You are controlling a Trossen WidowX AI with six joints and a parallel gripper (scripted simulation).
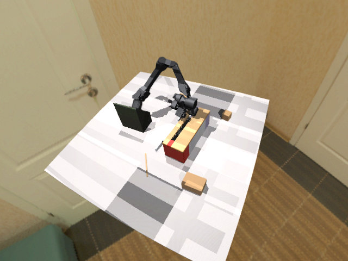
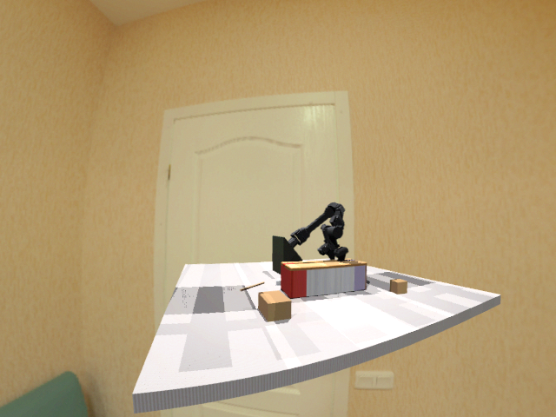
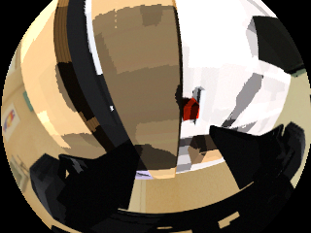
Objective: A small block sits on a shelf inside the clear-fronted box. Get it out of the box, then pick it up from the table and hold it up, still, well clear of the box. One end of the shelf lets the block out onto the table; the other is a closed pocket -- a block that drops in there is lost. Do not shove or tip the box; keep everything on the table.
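My gripper tip is now 4 cm past the red block, 3 cm to the right of it and 8 cm above it. Round my gripper tip: box (4 cm ahead, 12 cm to the right, 4 cm below); then brown cube (24 cm ahead, 18 cm to the left, 7 cm below); then thin stick (5 cm behind, 44 cm to the right, 10 cm below).
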